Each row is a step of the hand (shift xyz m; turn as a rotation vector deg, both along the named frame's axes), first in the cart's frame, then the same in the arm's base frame.
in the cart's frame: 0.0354 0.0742 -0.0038 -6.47 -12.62 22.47
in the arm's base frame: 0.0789 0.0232 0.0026 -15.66 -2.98 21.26
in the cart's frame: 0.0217 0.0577 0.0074 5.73 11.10 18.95
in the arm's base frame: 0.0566 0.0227 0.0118 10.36 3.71 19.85
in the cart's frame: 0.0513 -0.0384 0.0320 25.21 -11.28 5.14
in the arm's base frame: 0.0027 -0.0629 0.0342 7.91 -26.13 6.62
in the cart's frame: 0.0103 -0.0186 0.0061 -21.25 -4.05 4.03
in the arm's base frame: -0.0075 -0.0199 0.0060 -17.48 13.20 2.11
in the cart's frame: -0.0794 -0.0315 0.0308 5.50 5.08 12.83
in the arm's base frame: -0.0789 0.0388 0.0228 6.28 -0.32 13.46
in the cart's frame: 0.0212 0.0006 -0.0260 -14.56 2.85 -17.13
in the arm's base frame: 0.0168 -0.0161 -0.0241 -6.03 12.23 -18.10
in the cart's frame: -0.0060 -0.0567 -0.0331 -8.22 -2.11 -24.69
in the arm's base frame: -0.0431 -0.0344 -0.0361 -4.83 3.99 -25.34
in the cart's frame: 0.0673 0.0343 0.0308 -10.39 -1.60 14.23
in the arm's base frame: 0.0674 -0.0262 0.0377 -9.35 7.06 13.25
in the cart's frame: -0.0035 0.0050 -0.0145 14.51 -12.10 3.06
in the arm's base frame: 0.0027 0.0055 -0.0145 0.38 -18.78 3.65
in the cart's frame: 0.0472 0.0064 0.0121 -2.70 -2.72 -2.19
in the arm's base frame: 0.0350 -0.0305 0.0162 -3.62 0.13 -2.53
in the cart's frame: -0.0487 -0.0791 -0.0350 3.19 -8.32 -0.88
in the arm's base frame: -0.0879 -0.0177 -0.0425 -3.98 -7.96 -1.01
